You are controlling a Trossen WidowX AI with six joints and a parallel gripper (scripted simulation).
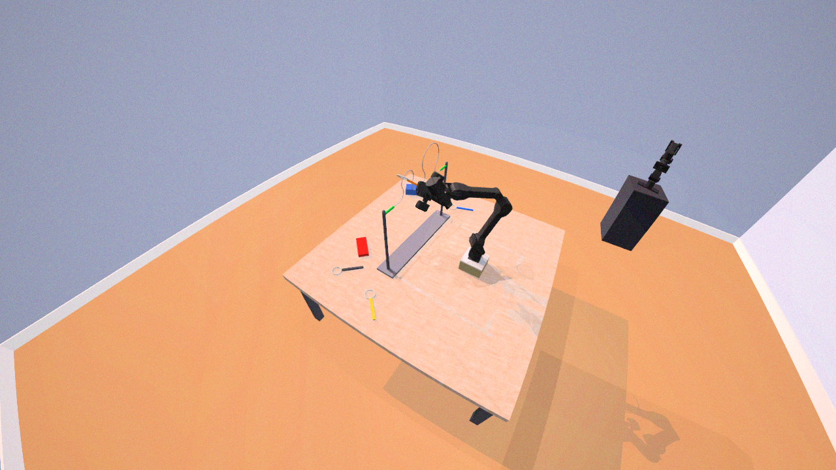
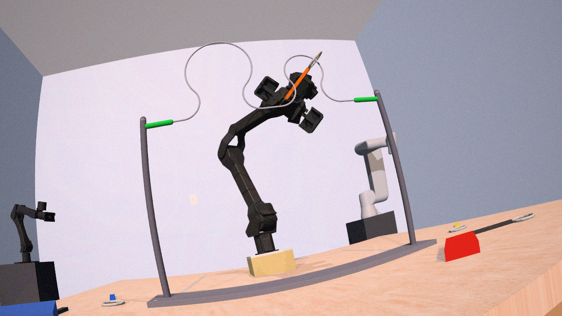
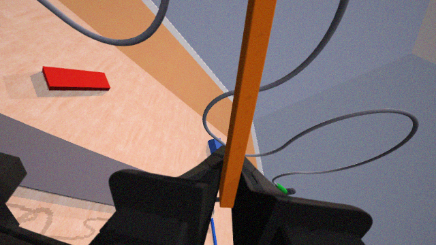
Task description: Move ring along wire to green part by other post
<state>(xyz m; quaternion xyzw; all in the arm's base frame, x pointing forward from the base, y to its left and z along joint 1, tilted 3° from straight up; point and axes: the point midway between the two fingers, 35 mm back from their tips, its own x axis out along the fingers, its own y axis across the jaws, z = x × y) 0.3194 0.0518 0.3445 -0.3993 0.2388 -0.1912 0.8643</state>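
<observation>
My gripper tip is 120 mm above the wire rig, 50 mm to the left of it and 30 mm short of it. From my gripper tip the other things lie so: orange-handled ring (70 mm to the left, 60 mm above, 20 mm ahead); then red block (410 mm below, 280 mm ahead, 170 mm to the left); then black-handled ring (410 mm below, 360 mm to the left, 270 mm ahead).
</observation>
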